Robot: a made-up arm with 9 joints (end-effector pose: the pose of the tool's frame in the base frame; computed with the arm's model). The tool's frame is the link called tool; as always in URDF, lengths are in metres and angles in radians. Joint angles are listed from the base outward.
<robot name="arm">
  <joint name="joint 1" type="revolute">
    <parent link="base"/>
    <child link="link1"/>
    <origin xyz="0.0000 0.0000 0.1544" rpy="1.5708 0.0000 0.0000"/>
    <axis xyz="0 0 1"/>
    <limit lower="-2.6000" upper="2.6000" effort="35" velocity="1.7"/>
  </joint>
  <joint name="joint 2" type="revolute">
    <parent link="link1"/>
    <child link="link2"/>
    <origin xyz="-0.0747 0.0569 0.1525" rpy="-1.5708 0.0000 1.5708"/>
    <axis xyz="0 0 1"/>
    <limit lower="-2.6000" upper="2.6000" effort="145" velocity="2.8"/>
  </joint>
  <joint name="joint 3" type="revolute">
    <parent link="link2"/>
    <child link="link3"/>
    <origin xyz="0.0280 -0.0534 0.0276" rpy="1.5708 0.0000 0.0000"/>
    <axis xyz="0 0 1"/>
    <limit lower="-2.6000" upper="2.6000" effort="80" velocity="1.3"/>
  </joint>
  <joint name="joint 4" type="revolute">
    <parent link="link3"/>
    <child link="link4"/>
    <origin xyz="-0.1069 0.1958 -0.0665" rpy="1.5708 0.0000 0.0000"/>
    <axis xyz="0 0 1"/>
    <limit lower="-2.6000" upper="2.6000" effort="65" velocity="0.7"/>
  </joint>
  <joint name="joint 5" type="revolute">
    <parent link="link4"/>
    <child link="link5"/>
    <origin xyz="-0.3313 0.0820 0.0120" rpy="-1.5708 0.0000 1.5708"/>
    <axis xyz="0 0 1"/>
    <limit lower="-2.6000" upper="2.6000" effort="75" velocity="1.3"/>
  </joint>
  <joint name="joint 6" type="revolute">
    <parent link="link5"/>
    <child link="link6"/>
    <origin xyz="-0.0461 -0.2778 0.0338" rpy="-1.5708 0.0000 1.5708"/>
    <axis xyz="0 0 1"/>
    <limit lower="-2.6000" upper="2.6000" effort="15" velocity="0.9"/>
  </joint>
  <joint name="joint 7" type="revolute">
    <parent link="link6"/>
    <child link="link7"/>
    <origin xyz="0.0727 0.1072 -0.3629" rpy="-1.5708 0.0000 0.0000"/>
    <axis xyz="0 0 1"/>
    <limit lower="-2.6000" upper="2.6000" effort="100" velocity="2"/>
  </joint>
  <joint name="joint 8" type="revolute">
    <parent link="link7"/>
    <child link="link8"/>
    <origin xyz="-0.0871 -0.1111 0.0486" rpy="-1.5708 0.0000 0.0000"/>
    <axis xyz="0 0 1"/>
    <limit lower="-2.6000" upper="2.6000" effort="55" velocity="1.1"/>
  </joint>
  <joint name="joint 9" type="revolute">
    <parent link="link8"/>
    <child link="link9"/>
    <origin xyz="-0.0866 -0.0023 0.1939" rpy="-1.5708 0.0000 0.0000"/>
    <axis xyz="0 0 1"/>
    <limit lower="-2.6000" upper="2.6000" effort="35" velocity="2.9"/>
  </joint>
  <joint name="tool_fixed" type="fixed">
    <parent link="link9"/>
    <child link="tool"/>
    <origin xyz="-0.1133 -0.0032 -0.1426" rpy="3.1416 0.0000 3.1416"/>
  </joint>
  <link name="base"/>
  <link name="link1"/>
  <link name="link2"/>
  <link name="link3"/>
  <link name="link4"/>
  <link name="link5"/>
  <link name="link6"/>
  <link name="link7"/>
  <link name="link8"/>
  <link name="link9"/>
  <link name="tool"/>
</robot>
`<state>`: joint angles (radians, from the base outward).
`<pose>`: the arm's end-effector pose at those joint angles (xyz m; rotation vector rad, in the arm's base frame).
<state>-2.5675 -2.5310 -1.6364 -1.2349 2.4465 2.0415 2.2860 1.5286 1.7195</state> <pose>-0.3085 -0.0759 0.9651 0.2733 0.4809 1.2833</pose>
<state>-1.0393 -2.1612 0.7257 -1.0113 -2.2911 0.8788 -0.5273 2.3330 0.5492</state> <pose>0.3932 0.0342 0.2394 1.2650 -1.2519 -0.4785</pose>
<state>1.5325 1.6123 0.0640 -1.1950 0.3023 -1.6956 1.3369 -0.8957 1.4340</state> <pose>-0.3230 -0.1102 -0.0681 1.8587 0.5288 0.1920</pose>
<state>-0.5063 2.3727 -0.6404 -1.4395 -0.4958 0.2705 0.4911 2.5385 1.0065</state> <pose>0.3340 0.1184 0.1583 -1.4272 0.6068 0.7776</pose>
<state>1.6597 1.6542 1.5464 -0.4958 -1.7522 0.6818 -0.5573 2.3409 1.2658</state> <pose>0.0535 0.0660 0.3274 -2.0965 -1.0957 1.4423</pose>
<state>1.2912 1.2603 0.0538 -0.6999 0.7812 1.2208 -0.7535 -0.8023 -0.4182</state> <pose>-0.9894 -0.3558 0.0445 0.9420 -0.8257 -1.7819</pose>
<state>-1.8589 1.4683 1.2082 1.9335 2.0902 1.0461 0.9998 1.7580 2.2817</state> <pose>-0.3427 -0.8831 0.4638 1.3431 -0.3134 2.4985</pose>
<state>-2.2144 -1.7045 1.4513 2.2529 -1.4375 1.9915 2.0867 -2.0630 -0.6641</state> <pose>0.2567 -0.2548 0.2745 -1.2140 1.9532 1.9398</pose>
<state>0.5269 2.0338 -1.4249 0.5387 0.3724 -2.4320 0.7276 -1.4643 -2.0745</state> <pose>-0.6264 -0.0924 -0.1760 -0.8854 1.5820 -0.4674</pose>
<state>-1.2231 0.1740 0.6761 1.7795 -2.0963 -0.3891 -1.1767 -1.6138 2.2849</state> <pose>0.3702 0.1453 0.3283 -0.0555 1.2384 -0.2529</pose>
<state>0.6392 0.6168 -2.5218 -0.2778 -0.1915 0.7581 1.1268 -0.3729 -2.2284</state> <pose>-0.4843 -0.2896 0.0180 -2.9675 0.3932 -0.4724</pose>
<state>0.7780 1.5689 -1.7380 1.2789 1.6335 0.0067 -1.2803 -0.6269 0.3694</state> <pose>-0.1733 0.7860 -0.1377 -0.8057 -0.0915 1.0588</pose>
